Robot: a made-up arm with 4 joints. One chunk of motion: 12 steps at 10 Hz.
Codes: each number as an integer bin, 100 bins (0 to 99) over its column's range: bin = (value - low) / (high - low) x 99, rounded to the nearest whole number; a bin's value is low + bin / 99 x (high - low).
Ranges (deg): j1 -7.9..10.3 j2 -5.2..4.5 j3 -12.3..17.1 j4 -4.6..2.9
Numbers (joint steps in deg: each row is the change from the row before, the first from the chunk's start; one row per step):
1: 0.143 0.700 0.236 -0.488
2: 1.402 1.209 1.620 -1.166
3: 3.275 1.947 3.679 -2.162
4: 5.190 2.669 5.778 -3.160
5: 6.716 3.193 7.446 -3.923
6: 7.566 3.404 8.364 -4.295
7: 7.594 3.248 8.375 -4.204
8: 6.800 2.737 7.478 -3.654
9: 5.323 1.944 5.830 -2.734
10: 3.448 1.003 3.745 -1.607
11: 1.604 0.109 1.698 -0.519
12: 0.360 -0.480 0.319 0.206
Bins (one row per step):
1: 44 60 42 54
2: 51 65 47 45
3: 61 73 54 32
4: 71 80 61 19
5: 80 86 66 9
6: 84 88 70 4
7: 84 86 70 5
8: 80 81 67 12
9: 72 73 61 25
10: 62 63 54 40
11: 52 54 47 54
12: 45 48 42 63

